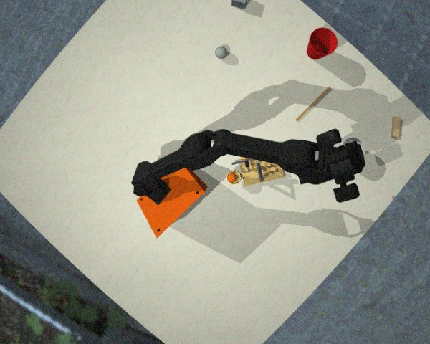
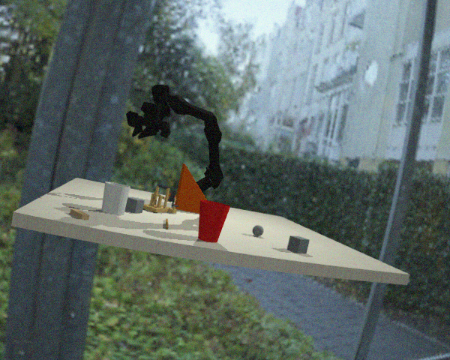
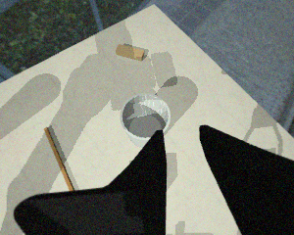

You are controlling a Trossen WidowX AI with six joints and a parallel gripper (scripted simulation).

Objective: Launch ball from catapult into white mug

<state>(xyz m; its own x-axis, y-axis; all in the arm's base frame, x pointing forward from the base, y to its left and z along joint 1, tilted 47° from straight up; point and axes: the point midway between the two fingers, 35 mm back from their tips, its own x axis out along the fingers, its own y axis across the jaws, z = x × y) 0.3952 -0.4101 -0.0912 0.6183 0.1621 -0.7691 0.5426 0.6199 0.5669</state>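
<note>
The orange ball lies 250 mm behind my gripper tip, 220 mm to the left of it and 220 mm below it. The rest, counted from my gripper tip: wooden catapult (230 mm below, 190 mm to the left, 190 mm behind); white mug (250 mm below, 80 mm ahead, 30 mm to the right); thin wooden stick (270 mm below, 160 mm to the left, 140 mm ahead).
</note>
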